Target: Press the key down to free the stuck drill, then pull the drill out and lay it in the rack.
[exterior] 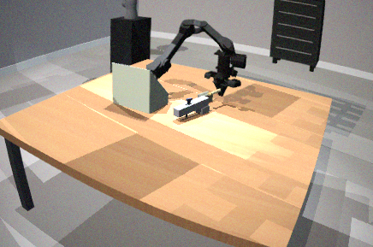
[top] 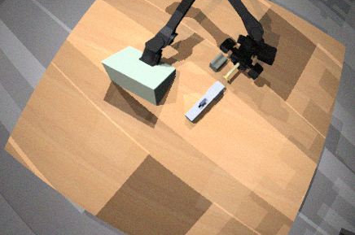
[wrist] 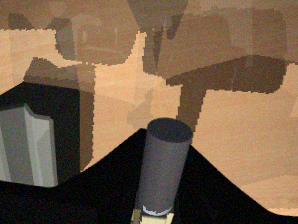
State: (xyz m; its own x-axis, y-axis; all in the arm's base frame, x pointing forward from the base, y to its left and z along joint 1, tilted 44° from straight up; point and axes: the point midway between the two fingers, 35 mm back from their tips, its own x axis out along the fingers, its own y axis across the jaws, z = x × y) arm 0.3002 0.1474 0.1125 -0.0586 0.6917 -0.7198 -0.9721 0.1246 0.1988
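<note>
Right now the grey rack is 8 cm behind my gripper tip, 2 cm to the right of it and 2 cm below it. From my gripper tip the other things lie so: drill (4 cm to the right, 3 cm above, 1 cm behind); dark blue key (22 cm to the right, 5 cm behind, 1 cm above).
</note>
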